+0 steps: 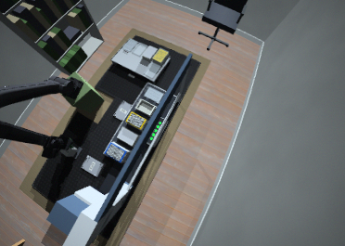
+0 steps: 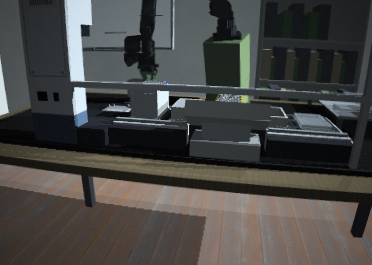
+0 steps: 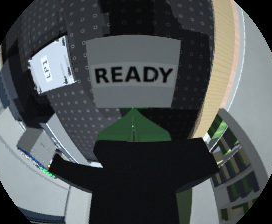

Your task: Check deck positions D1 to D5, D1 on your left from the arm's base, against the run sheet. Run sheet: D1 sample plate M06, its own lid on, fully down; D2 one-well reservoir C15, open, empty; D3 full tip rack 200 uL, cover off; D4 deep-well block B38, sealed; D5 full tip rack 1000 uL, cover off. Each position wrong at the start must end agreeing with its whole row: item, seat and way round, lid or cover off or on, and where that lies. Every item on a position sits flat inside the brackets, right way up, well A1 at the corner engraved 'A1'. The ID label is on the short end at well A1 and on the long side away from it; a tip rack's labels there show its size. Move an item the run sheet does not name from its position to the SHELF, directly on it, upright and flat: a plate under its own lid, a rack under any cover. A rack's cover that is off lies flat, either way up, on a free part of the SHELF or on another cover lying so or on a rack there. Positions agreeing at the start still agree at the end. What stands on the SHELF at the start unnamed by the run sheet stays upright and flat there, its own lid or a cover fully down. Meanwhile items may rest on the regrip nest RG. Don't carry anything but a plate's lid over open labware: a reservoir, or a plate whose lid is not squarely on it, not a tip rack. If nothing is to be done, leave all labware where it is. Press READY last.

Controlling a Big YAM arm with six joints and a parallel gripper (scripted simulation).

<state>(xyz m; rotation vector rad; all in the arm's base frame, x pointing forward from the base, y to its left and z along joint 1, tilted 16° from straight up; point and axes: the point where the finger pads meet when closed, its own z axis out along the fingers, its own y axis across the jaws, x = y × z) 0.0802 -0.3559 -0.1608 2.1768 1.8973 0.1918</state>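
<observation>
Now: hand 30 mm to the left of the green-topped box and 10 mm above it. Round my hand: sealed block: 360 mm ahead, 200 mm to the left, 10 mm below; then blue tip rack: 340 mm ahead, 70 mm to the left, 40 mm above; then yellow tip rack: 370 mm ahead, 310 mm to the left, 10 mm above.
</observation>
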